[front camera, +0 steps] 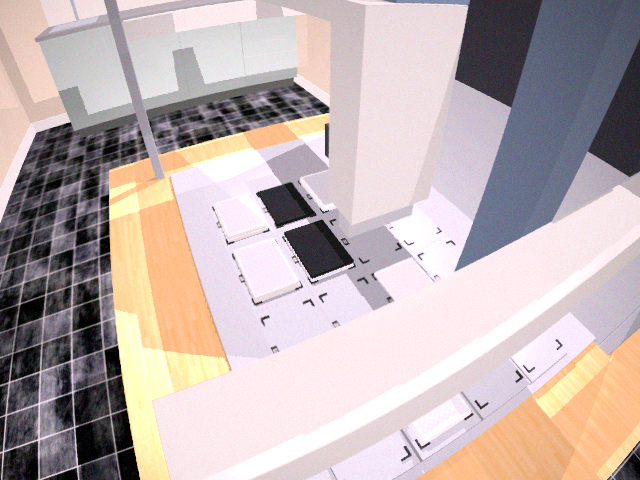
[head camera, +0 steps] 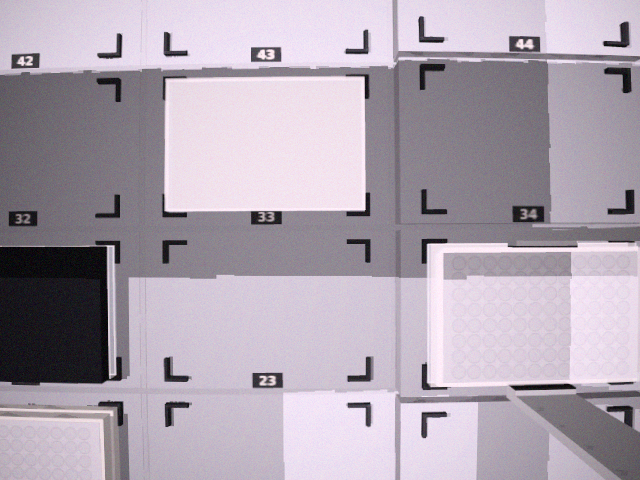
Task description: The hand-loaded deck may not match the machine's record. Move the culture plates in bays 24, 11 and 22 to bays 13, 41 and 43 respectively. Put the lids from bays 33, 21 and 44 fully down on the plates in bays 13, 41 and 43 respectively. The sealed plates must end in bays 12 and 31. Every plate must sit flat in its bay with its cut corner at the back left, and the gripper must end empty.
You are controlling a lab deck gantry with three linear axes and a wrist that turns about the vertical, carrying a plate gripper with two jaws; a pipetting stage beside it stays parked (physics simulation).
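Frame: origin at the robot's base, x back, y right, z up, level; metres.
Seen in the pictures: gripper, fingertip midpoint: point(head camera: 536, 314); robot's base, origin of the base link: point(front camera: 213, 207).
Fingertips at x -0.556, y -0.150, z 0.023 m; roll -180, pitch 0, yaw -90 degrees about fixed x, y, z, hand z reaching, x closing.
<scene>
Offsets run from my fingertips to a thing's top centre.
My gripper point(head camera: 542, 316) is down at bay 24 in the head view, its two jaw pads flush against the long edges of the pale culture plate {dx +0.000, dy +0.000, dz +0.006 m} point(head camera: 506, 310) point(front camera: 442, 417) with round wells. It looks shut on that plate, which lies level over the bay. The beam hides the gripper in the front view. A plain white lid {dx +0.164, dy -0.107, dz -0.015 m} point(head camera: 264, 144) point(front camera: 404, 281) lies in bay 33. A black-topped plate {dx +0.328, dy +0.000, dz -0.007 m} point(head camera: 49, 315) point(front camera: 318, 250) stands in bay 22, and a black piece {dx +0.492, dy +0.000, dz -0.015 m} point(front camera: 285, 204) lies in bay 21. A white plate {dx +0.492, dy +0.107, dz -0.009 m} point(front camera: 240, 217) stands in bay 11.
A white-topped plate {dx +0.328, dy +0.107, dz -0.009 m} point(front camera: 266, 268) point(head camera: 46, 449) stands in bay 12, another white piece {dx +0.492, dy -0.107, dz -0.009 m} point(front camera: 316, 188) in bay 31. Bays 13, 23, 32 and 34 show bare brackets. The pale beam point(front camera: 356, 372) crosses in front. The parked white stage point(front camera: 398, 113) and blue column point(front camera: 532, 113) block part of the back.
</scene>
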